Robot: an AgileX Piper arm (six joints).
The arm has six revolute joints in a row. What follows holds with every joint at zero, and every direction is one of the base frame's. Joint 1 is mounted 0.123 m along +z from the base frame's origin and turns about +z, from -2.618 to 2.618 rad. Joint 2 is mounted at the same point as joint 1 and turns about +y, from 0 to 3.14 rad. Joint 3 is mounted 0.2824 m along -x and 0.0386 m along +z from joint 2 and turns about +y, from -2.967 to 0 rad. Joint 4 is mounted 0.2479 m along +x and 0.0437 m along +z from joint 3 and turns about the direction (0.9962, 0, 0.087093), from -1.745 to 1.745 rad. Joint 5 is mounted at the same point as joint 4 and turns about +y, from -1.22 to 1.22 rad. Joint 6 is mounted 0.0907 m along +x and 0.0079 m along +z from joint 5 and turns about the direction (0.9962, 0, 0.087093), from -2.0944 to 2.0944 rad. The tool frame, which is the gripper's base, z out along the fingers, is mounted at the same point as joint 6; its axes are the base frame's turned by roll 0, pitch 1.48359 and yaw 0 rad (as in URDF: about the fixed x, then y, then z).
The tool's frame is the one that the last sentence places.
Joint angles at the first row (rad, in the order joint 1, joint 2, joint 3, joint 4, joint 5, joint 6):
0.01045, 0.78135, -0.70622, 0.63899, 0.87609, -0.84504
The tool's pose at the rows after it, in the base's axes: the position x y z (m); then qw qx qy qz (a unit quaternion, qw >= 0):
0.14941 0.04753 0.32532 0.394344 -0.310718 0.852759 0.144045
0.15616 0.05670 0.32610 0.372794 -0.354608 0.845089 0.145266
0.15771 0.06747 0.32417 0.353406 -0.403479 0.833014 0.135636
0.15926 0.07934 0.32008 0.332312 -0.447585 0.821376 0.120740
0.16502 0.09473 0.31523 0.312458 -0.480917 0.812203 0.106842
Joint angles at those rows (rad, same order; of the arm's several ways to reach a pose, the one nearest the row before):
0.02949, 0.86252, -0.77433, 0.63167, 0.92991, -0.88568
0.09462, 0.91187, -0.80933, 0.59878, 0.94809, -0.90219
0.18141, 0.94049, -0.82662, 0.53768, 0.94898, -0.90381
0.27889, 0.97202, -0.83866, 0.45744, 0.93799, -0.88058
0.38248, 1.02524, -0.85869, 0.37403, 0.91129, -0.82909

